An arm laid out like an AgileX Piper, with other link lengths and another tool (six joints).
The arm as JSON. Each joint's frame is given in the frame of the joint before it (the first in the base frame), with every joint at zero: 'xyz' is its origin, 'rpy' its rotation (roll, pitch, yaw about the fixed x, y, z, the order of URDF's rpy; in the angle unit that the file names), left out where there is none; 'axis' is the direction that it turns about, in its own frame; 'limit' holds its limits. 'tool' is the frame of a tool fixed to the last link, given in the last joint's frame.
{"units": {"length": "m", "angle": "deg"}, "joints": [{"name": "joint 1", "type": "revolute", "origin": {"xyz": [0.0, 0.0, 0.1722]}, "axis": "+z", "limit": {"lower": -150.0, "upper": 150.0}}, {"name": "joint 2", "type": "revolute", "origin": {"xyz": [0.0, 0.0, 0.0], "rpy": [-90.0, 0.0, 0.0]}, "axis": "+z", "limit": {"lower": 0.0, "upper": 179.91}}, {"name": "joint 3", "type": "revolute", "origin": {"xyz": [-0.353, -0.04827, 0.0]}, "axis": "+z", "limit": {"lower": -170.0, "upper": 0.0}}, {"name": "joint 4", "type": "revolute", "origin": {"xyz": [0.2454, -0.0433, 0.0], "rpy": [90.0, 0.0, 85.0]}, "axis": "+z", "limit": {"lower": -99.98, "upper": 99.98}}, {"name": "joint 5", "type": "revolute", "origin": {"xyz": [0.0, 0.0, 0.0], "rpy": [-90.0, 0.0, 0.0]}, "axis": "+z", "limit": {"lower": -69.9, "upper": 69.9}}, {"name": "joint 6", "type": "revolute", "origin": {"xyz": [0.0, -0.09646, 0.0], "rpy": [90.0, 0.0, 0.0]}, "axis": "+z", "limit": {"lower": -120.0, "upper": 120.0}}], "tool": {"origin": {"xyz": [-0.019, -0.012, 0.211], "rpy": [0.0, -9.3, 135.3]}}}
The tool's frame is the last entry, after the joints.
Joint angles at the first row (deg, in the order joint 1, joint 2, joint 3, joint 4, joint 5, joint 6):
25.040 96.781 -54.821 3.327 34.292 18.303
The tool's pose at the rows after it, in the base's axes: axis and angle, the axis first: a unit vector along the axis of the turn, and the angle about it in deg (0 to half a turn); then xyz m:
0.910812 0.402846 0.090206 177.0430 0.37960 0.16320 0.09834
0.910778 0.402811 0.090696 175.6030 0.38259 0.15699 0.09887
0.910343 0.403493 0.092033 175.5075 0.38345 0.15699 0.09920
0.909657 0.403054 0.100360 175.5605 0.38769 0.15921 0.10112
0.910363 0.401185 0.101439 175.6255 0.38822 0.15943 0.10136
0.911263 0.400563 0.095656 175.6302 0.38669 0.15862 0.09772
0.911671 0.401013 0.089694 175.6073 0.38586 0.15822 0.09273
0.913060 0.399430 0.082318 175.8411 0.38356 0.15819 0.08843
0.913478 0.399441 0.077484 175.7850 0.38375 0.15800 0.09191
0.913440 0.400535 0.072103 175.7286 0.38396 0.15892 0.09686
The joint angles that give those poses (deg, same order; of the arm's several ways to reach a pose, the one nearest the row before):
25.551 96.782 -54.822 0.584 34.185 21.537
25.654 96.781 -54.821 -1.967 34.184 23.405
25.653 96.782 -54.821 -2.107 34.037 23.404
25.654 96.782 -54.822 -2.107 33.078 23.405
25.654 96.781 -54.820 -2.107 32.946 23.639
25.654 97.215 -54.820 -2.107 33.175 23.772
25.654 97.901 -54.821 -2.107 33.177 23.771
25.654 98.448 -54.909 -1.736 33.547 23.772
25.653 98.448 -56.139 -1.735 35.334 23.769
25.797 98.448 -57.770 -1.735 37.590 23.769

